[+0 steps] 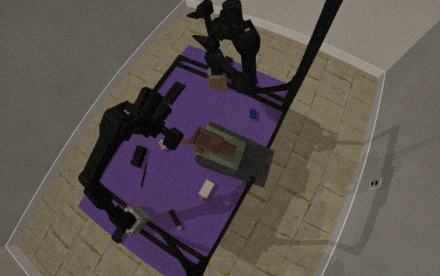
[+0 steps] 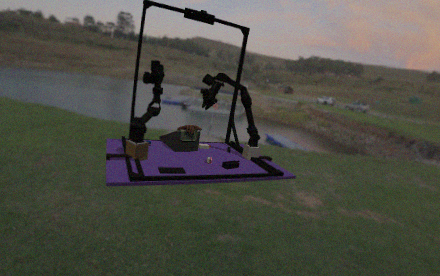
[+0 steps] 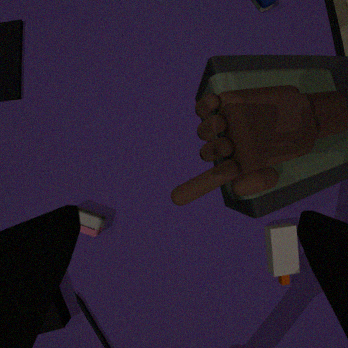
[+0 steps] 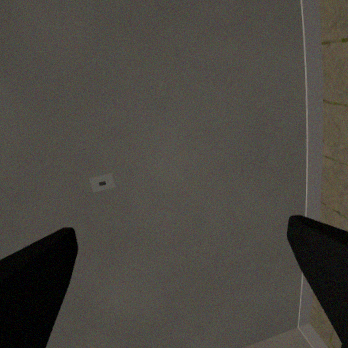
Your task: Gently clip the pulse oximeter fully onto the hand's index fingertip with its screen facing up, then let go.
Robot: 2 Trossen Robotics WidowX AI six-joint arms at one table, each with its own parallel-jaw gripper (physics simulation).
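Frame: origin at the left arm's base, x ahead, y left, z up, level; centimetres.
Seen in the pictures: left gripper, between the fingertips: (image 1: 170, 128) (image 2: 203, 108) (image 3: 191, 219); right gripper, between the fingertips: (image 1: 189, 26) (image 2: 160, 82) (image 4: 183, 232); left arm's base, origin of its link: (image 1: 128, 220) (image 2: 252, 145); right arm's base, origin of its link: (image 1: 217, 70) (image 2: 137, 141).
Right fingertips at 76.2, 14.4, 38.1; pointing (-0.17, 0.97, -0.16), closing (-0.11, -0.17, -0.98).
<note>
Offsets run from my right fingertips to a thing's top centre, as dx, dy, dz.
A small white and pink clip @[-38.2, -0.4, -45.4] (image 1: 162, 145) (image 2: 209, 160) (image 3: 91, 221), apparently the pulse oximeter, lies on the purple mat, apart from the hand; its screen cannot be made out. The brown hand (image 1: 214, 142) (image 2: 190, 129) (image 3: 270, 122) rests on a green pad on a dark block, its index finger (image 3: 205, 183) stretched out and bare. My left gripper (image 1: 172, 139) (image 2: 204, 99) (image 3: 191, 219) is open and empty above the mat, near the index fingertip and the clip as seen from above. My right gripper (image 1: 192, 26) (image 4: 183, 232) is open and empty, raised far from the hand and facing a wall.
A white box with an orange tip @[-43.3, -33.1, -45.8] (image 1: 206, 189) (image 3: 284, 250) lies beside the hand's block. A blue item @[+2.9, -29.2, -45.4] (image 1: 253, 114) lies on its other side. A black box @[-51.3, +6.8, -45.1] (image 1: 139, 156), a thin black stick @[-56.6, -1.6, -47.7] (image 1: 144, 174), a flat black slab @[-10.5, +16.8, -47.8] (image 1: 174, 93) and a dark cylinder @[-63.4, -29.8, -45.9] (image 1: 175, 219) also lie about.
</note>
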